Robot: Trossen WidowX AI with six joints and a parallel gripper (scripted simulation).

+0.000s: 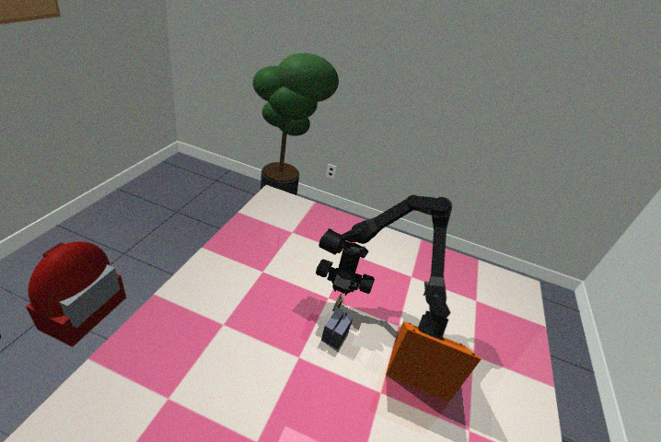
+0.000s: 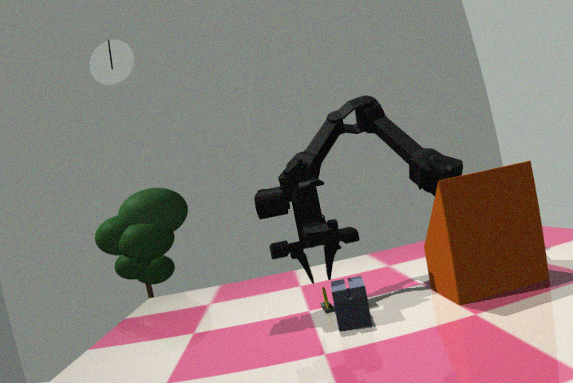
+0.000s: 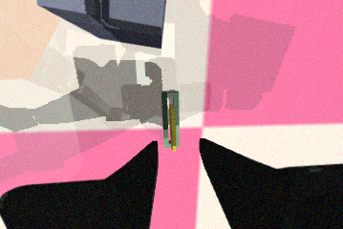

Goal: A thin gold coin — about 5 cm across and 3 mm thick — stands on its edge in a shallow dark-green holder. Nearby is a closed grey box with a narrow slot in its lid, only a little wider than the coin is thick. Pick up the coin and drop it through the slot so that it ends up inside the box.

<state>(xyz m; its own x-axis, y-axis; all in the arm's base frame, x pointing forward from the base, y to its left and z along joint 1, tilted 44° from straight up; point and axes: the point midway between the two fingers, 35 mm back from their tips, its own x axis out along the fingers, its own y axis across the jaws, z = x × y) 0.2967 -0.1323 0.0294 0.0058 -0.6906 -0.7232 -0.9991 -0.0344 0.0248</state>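
Right now my gripper tip is 4 cm above the thin gold coin.
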